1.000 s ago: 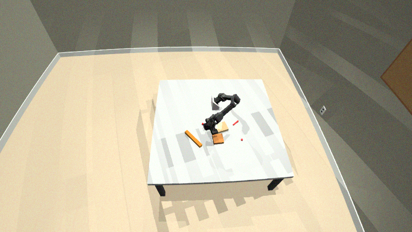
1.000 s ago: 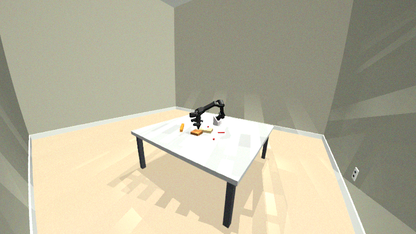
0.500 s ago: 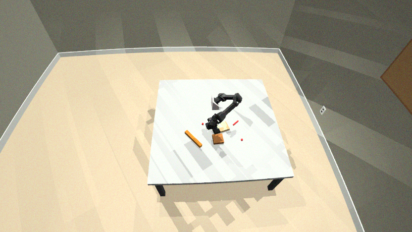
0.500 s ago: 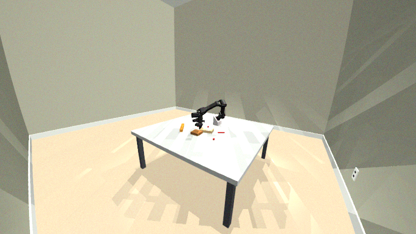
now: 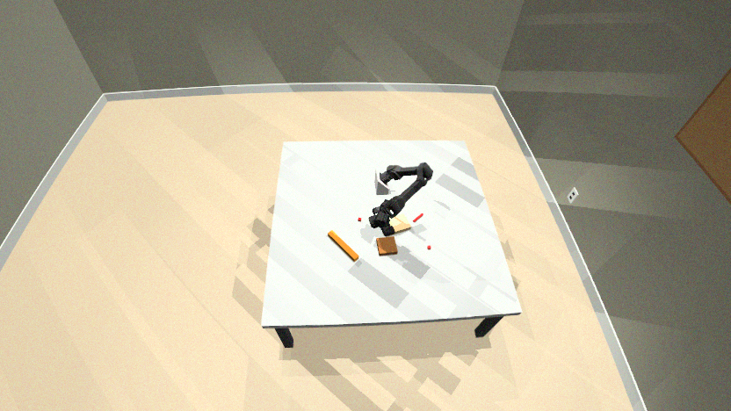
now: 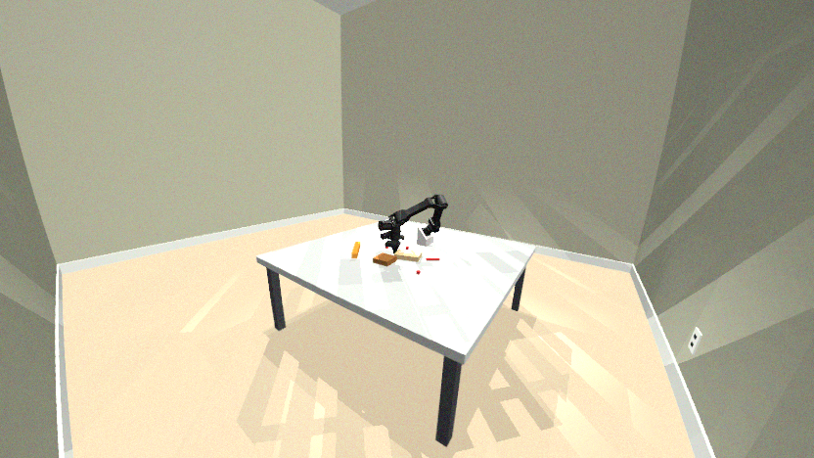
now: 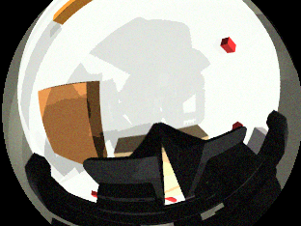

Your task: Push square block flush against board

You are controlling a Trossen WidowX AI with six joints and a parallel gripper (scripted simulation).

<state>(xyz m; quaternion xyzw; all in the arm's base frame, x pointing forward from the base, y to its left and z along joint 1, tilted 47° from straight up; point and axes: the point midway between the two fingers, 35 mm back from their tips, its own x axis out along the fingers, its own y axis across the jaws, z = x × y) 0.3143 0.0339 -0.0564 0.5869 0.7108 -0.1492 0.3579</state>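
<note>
Now: the short red stick 9 cm behind my gripper tip and 22 cm to the left of it. Also, from my gripper tip: long orange board (11 cm ahead, 22 cm to the right, 1 cm above); orange square block (11 cm ahead, 2 cm to the left); cream block (3 cm behind, 8 cm to the left).
</note>
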